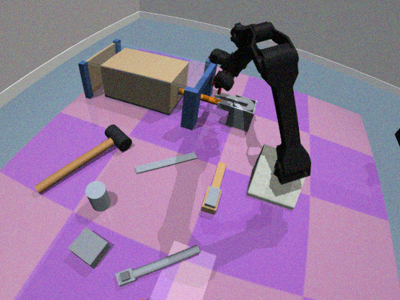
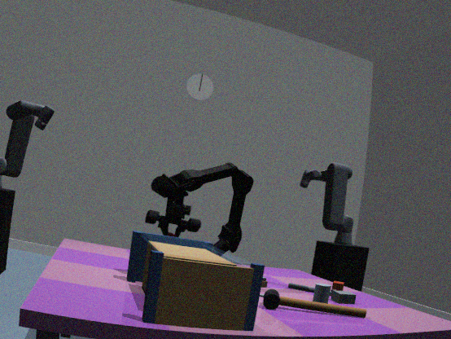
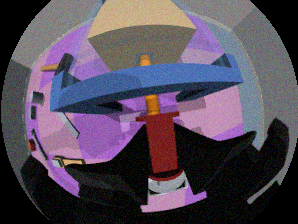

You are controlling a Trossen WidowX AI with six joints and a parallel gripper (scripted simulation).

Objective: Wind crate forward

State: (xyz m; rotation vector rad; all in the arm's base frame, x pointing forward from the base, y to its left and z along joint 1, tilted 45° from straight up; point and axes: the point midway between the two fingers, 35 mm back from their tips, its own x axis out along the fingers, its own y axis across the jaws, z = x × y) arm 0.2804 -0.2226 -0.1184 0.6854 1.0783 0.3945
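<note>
The grey crank handle lies 5 cm behind my gripper tip and 3 cm below it. The rest, counted from my gripper tip: grey winch (13 cm behind, 2 cm to the right, 10 cm below); then blue frame (5 cm ahead, 1 cm to the right, 3 cm below); then red knob (1 cm behind).
</note>
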